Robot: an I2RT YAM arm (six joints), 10 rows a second.
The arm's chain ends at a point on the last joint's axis. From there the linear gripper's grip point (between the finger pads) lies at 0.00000 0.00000 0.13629 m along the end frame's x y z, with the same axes.
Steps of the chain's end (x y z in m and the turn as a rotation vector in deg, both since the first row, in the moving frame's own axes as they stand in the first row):
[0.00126, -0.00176, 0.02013, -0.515, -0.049, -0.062]
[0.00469, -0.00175, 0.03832, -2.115, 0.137, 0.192]
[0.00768, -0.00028, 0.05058, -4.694, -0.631, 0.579]
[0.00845, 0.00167, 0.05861, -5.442, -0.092, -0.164]
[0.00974, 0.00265, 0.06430, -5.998, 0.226, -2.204]
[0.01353, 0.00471, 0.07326, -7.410, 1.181, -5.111]
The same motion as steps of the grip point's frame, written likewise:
[0.00114, -0.00053, 0.02012, -0.515, -0.049, -0.062]
[0.00501, 0.00328, 0.03823, -2.115, 0.137, 0.192]
[0.00612, 0.01087, 0.05011, -4.694, -0.631, 0.579]
[0.00825, 0.01460, 0.05800, -5.442, -0.092, -0.164]
[0.01055, 0.01688, 0.06355, -5.998, 0.226, -2.204]
[0.01711, 0.02214, 0.07209, -7.410, 1.181, -5.111]

